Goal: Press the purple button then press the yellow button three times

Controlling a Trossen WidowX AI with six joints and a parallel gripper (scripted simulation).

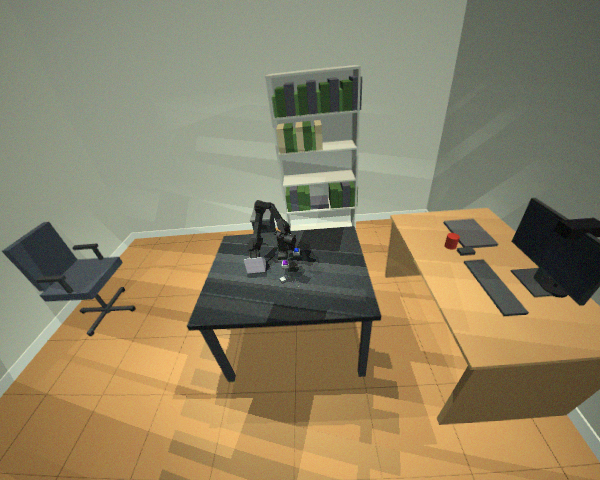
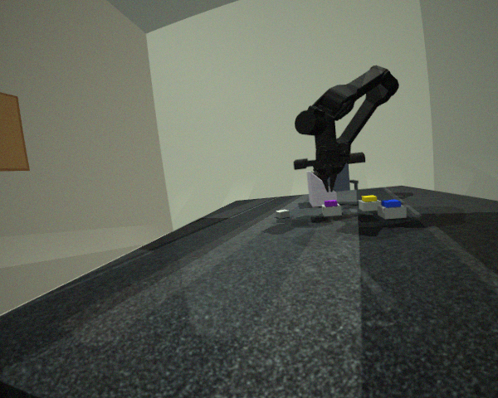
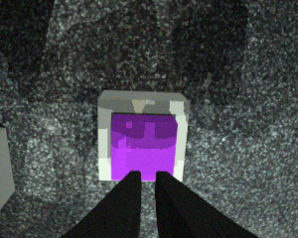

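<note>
Right now the purple button is 3 cm below my gripper tip. Round my gripper tip: blue button (13 cm to the left, 8 cm ahead, 3 cm below); then yellow button (11 cm to the left, 3 cm below, 2 cm behind); then small white block (14 cm to the right, 6 cm below, 2 cm behind).
</note>
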